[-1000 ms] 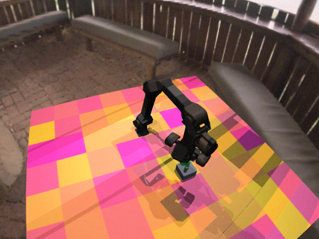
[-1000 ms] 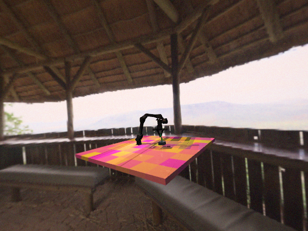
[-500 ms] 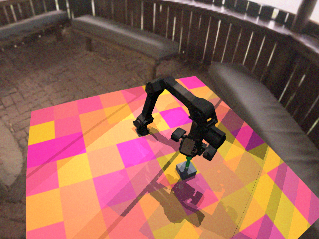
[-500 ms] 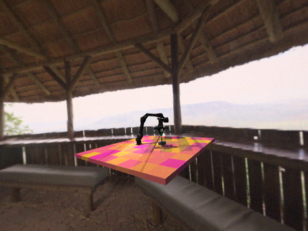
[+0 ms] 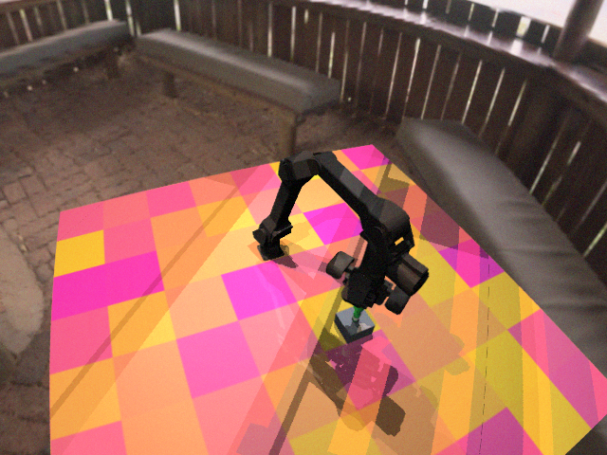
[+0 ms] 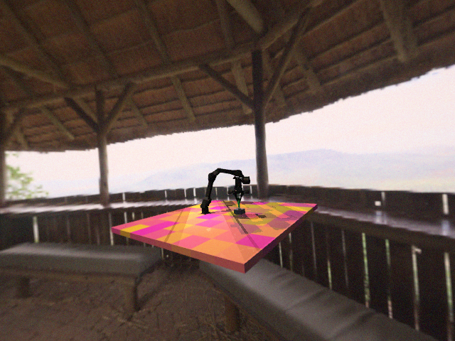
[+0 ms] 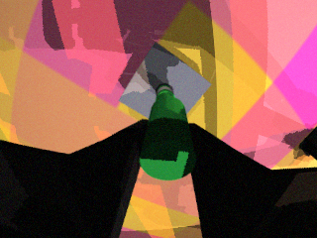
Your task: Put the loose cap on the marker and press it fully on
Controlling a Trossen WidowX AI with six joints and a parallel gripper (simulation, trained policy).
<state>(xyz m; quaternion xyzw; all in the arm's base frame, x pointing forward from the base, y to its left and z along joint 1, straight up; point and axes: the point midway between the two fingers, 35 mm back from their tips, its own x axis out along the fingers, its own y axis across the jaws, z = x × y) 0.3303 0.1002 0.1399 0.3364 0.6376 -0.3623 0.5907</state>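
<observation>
Now: gripper tip 1 cm below the green cap. Round my gripper tip: grey holder block (9 cm below).
</observation>
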